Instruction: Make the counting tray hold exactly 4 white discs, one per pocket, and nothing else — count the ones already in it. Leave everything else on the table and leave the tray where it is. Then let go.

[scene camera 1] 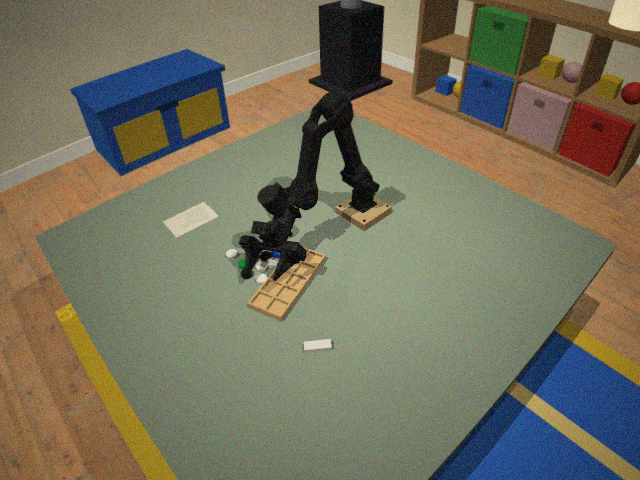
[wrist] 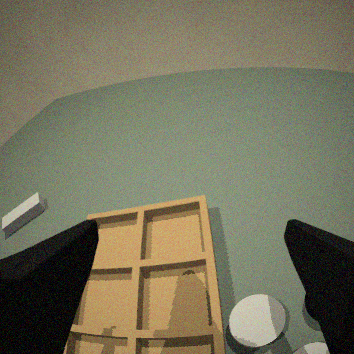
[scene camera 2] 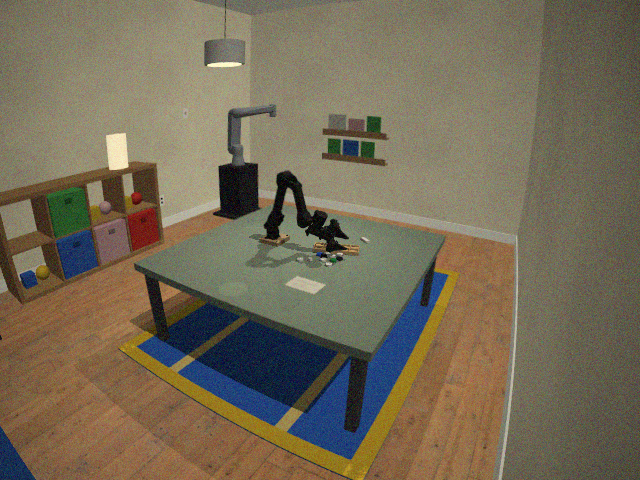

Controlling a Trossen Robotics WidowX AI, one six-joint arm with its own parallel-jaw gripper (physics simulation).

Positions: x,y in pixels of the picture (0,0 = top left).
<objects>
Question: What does the white block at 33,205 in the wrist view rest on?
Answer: The table.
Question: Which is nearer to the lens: the wooden counting tray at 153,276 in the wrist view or the white block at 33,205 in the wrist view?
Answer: The wooden counting tray.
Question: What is my gripper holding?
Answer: Nothing.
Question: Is my gripper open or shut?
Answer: Open.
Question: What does the wooden counting tray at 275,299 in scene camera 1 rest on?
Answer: The table.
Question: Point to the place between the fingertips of my gripper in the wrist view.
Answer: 195,231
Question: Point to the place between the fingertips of my gripper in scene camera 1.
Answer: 259,277
</objects>
